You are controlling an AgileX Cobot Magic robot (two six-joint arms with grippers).
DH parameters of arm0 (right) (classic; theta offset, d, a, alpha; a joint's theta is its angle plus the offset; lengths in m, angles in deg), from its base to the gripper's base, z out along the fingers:
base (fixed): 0 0 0 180
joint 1: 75.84 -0.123 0 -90
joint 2: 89.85 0 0.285 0
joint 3: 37.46 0 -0.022 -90
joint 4: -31.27 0.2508 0 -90
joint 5: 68.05 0 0.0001 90
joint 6: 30.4 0.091 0 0
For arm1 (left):
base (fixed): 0 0 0 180
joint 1: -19.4 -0.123 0 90
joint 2: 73.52 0 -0.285 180
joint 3: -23.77 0 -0.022 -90
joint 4: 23.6 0.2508 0 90
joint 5: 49.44 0 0.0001 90
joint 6: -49.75 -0.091 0 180
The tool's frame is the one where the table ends.
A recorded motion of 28 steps. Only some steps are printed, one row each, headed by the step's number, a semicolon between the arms.
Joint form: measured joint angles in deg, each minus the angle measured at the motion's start. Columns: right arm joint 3, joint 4, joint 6, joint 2, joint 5, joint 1; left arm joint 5, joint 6, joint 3, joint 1, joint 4, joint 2.
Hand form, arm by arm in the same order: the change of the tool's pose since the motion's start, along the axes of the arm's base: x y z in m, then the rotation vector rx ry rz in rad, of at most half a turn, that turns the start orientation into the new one. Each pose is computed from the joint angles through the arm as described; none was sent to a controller.
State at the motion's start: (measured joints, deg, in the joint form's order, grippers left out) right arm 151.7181 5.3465 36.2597 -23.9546 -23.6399 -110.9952; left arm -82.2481 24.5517 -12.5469 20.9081 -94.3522 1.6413
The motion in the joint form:
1: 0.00 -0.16 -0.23 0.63 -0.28 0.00; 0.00 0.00 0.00 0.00 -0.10 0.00
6: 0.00 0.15 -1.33 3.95 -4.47 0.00; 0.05 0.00 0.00 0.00 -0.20 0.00
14: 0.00 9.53 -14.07 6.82 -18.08 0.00; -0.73 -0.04 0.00 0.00 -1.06 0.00
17: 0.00 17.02 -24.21 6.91 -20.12 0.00; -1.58 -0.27 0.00 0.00 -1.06 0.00
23: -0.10 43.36 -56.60 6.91 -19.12 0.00; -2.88 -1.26 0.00 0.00 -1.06 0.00
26: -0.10 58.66 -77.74 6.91 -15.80 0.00; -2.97 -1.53 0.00 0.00 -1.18 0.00
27: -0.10 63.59 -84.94 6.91 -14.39 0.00; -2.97 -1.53 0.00 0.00 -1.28 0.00
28: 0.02 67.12 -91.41 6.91 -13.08 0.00; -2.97 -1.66 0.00 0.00 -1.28 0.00
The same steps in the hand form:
1: -0.0010 -0.0007 0.0048 0.0046 -0.0141 0.0059; 0.0000 0.0000 0.0001 -0.0016 0.0000 0.0006
6: -0.0058 -0.0011 0.0317 0.0734 -0.1102 0.0501; 0.0001 0.0000 0.0002 -0.0030 -0.0002 0.0020
14: -0.0104 0.0128 0.0640 0.2179 -0.2860 0.2491; -0.0004 -0.0012 0.0008 -0.0210 0.0043 -0.0048
17: -0.0125 0.0182 0.0661 0.2241 -0.3027 0.3365; -0.0013 -0.0022 0.0007 -0.0233 0.0070 -0.0197
23: -0.0232 0.0320 0.0655 0.2407 -0.2846 0.5783; -0.0026 -0.0038 0.0007 -0.0191 0.0049 -0.0479
26: -0.0320 0.0404 0.0663 0.2387 -0.2944 0.7658; -0.0027 -0.0040 0.0007 -0.0183 0.0028 -0.0507
27: -0.0353 0.0433 0.0671 0.2391 -0.3062 0.8353; -0.0026 -0.0040 0.0008 -0.0199 0.0028 -0.0501
28: -0.0379 0.0456 0.0684 0.2270 -0.3264 0.9038; -0.0026 -0.0040 0.0008 -0.0184 0.0016 -0.0511

